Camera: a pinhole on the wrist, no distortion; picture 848 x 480 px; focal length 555.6 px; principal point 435.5 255.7 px. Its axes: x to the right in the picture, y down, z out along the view. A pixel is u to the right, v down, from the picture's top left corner.
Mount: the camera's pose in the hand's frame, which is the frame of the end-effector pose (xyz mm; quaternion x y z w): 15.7 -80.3 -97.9 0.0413 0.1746 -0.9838 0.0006
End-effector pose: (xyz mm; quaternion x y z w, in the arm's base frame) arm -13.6 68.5 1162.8 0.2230 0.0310 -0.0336 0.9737
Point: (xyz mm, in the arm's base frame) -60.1 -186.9 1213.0
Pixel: 494.2 325.0
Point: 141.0 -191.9 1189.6
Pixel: 70.1 343.2
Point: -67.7 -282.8 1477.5
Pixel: 466.7 166.5
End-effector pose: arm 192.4 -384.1 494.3 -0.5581 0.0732 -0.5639 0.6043
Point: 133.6 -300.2 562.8
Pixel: 647.3 178.7
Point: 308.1 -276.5 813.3
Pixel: 215.9 240.7
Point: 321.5 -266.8 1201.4
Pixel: 93.1 450.1
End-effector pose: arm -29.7 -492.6 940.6 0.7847 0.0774 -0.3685 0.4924
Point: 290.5 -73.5 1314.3
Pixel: behind the camera
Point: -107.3 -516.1 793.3
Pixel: 301.4 205.1
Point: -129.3 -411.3 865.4
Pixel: 662.2 368.3
